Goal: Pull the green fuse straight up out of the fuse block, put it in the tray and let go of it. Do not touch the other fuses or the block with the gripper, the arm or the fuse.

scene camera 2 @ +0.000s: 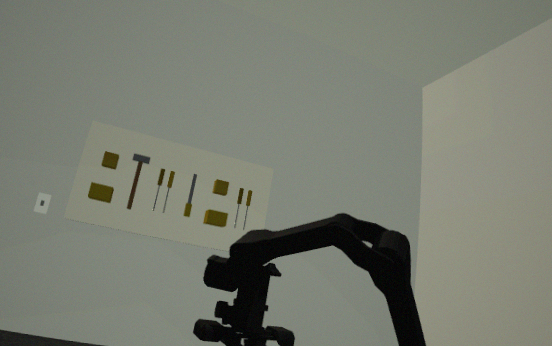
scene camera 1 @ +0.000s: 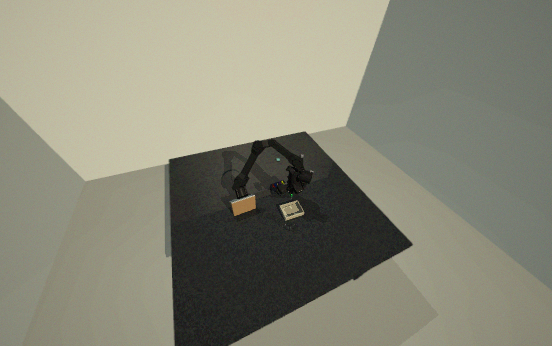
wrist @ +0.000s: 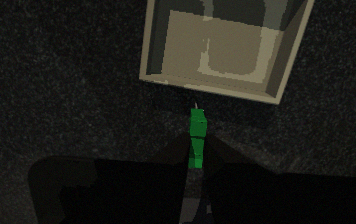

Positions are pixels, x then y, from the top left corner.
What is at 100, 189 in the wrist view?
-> My gripper.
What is my gripper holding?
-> A green fuse.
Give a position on a green fuse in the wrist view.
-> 197, 122
